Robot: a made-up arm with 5 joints.
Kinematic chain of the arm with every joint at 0, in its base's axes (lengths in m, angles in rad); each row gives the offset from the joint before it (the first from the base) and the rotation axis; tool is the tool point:
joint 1: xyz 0 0 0.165 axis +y
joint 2: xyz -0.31 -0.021 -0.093 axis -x
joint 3: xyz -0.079 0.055 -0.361 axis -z
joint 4: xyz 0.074 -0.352 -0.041 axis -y
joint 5: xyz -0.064 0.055 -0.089 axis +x
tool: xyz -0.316 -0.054 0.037
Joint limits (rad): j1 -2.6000..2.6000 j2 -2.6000..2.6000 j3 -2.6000..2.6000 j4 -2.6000..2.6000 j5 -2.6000..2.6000
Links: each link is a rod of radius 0.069 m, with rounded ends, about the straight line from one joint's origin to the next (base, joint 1, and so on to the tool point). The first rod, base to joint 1, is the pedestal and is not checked.
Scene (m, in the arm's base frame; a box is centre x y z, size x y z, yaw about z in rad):
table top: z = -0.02
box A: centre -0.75 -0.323 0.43 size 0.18 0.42 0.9 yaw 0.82
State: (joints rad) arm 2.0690 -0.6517 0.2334 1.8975 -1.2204
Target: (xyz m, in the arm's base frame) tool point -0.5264 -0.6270 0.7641
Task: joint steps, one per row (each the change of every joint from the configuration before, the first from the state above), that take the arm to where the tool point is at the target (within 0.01 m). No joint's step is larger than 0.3 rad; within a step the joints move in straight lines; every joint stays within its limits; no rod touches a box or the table.
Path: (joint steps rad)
1: 0.1459 0.2330 0.0814 0.0925 0.1322
2: 0.1459 0.2329 0.0815 0.0926 0.1321
3: 0.1459 0.2330 0.0814 0.0925 0.1322
4: -0.2367 0.1514 0.0645 -0.1651 -0.0407
5: -0.2368 0.1514 0.0646 -0.1652 -0.0407
6: -0.2367 0.1514 0.0645 -0.1651 -0.0407

